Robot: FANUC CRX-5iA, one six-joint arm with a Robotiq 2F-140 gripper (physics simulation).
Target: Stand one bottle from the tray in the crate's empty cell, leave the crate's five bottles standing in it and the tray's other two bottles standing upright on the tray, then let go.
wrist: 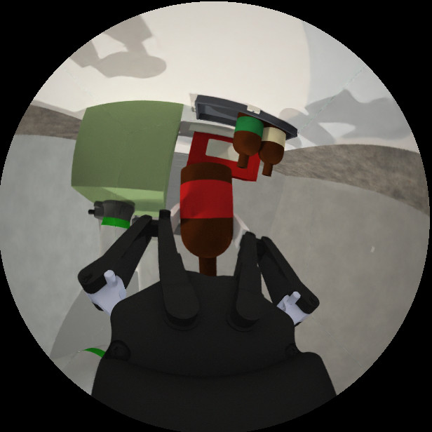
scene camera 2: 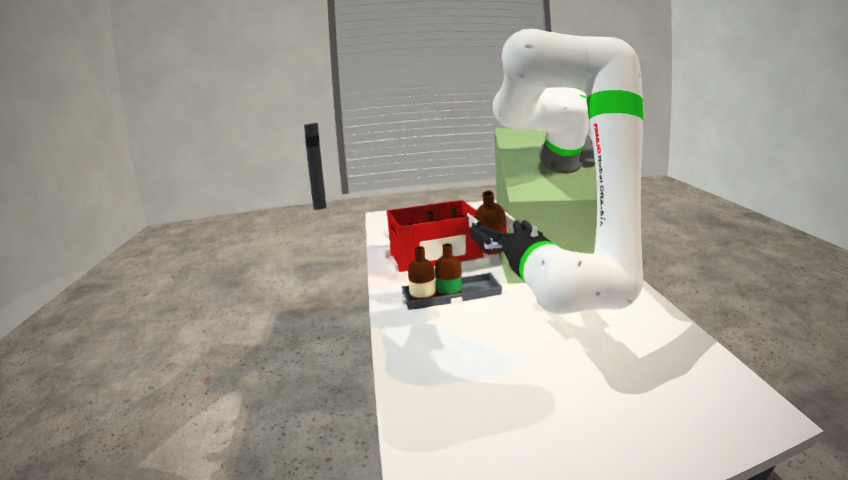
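Where they show: arm's base, origin of the base link: [scene camera 2: 561, 157].
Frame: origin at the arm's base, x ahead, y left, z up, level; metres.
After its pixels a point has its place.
My gripper [scene camera 2: 486, 236] [wrist: 206, 215] is shut on the red-labelled brown bottle [scene camera 2: 489, 214] {x 0.322, y 0.343, z -0.060 m} [wrist: 206, 199]. The bottle is about upright, neck up, at the right side of the red crate [scene camera 2: 404, 242] {x 0.516, y 0.031, z -0.233 m} [wrist: 198, 150], outside it. The gripper partly hides it in the scene view, and the gap below it is hard to judge. Necks of brown bottles [scene camera 2: 429, 217] {x 0.425, y -0.113, z -0.208 m} show inside the crate; its cells are hidden. A cream-labelled bottle [scene camera 2: 421, 274] {x 0.480, y 0.209, z -0.259 m} [wrist: 271, 150] and a green-labelled bottle [scene camera 2: 448, 272] {x 0.406, y 0.205, z -0.263 m} [wrist: 247, 142] stand upright on the left part of the dark tray [scene camera 2: 484, 287] {x 0.294, y 0.147, z -0.352 m} [wrist: 215, 112].
The white table [scene camera 2: 464, 428] {x 0.442, y 0.703, z -0.357 m} carries crate and tray, with the tray in front of the crate. A green block [scene camera 2: 550, 220] {x 0.093, y 0.148, z -0.158 m} [wrist: 127, 150] stands to the right of the crate, close to the held bottle and the arm. A dark post [scene camera 2: 315, 172] stands on the floor at the back left.
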